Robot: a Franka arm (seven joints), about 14 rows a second.
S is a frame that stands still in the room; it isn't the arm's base.
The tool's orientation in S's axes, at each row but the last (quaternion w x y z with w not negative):
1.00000 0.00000 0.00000 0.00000
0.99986 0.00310 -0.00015 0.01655
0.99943 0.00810 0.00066 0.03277
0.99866 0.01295 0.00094 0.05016
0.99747 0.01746 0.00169 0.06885
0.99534 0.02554 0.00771 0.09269
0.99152 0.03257 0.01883 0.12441
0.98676 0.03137 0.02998 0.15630
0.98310 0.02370 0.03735 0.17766
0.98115 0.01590 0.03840 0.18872
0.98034 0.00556 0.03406 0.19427
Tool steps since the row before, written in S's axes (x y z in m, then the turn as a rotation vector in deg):
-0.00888 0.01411 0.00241 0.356 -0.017 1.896
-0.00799 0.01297 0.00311 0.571 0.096 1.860
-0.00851 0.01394 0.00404 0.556 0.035 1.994
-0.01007 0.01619 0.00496 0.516 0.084 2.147
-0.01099 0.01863 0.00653 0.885 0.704 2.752
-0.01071 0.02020 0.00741 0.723 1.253 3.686
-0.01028 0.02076 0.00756 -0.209 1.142 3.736
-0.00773 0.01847 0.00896 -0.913 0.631 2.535
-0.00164 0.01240 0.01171 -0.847 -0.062 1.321
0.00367 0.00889 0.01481 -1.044 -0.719 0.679
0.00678 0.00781 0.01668 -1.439 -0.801 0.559
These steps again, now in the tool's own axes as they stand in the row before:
-0.00888 0.01411 0.00241 0.356 -0.017 1.896
-0.00756 0.01325 0.00303 0.575 0.089 1.859
-0.00758 0.01453 0.00380 0.556 0.031 1.994
-0.00840 0.01724 0.00451 0.521 0.088 2.146
-0.00833 0.02018 0.00582 0.971 0.672 2.731
-0.00687 0.02219 0.00619 0.903 1.289 3.633
-0.00503 0.02312 0.00583 -0.028 1.414 3.648
-0.00205 0.02054 0.00742 -0.796 1.060 2.429
0.00206 0.01287 0.01112 -0.899 0.315 1.249
0.00567 0.00757 0.01491 -1.281 -0.251 0.604
0.00815 0.00504 0.01713 -1.669 -0.179 0.457

